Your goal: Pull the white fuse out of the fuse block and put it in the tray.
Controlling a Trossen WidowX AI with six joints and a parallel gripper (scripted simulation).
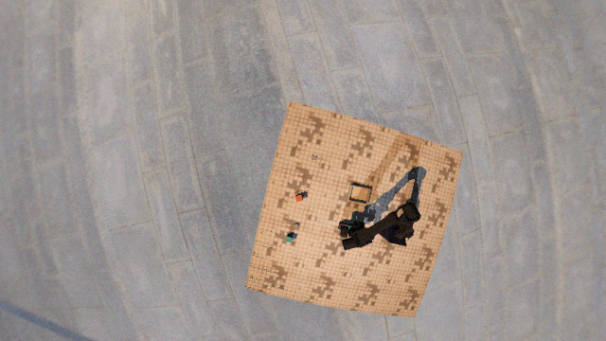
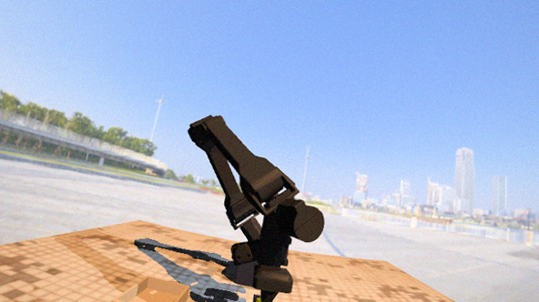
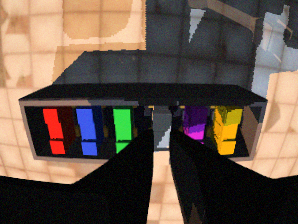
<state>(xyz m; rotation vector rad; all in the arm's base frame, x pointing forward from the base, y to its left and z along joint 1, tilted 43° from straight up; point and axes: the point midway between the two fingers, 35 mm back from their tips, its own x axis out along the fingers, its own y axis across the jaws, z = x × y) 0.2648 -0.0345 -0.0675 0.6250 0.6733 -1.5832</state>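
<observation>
The green fuse is 20 mm ahead of my gripper tip and 20 mm below it. Round my gripper tip: purple fuse 20 mm behind, 20 mm below; white fuse 10 mm below; blue fuse 40 mm ahead, 20 mm below.
</observation>
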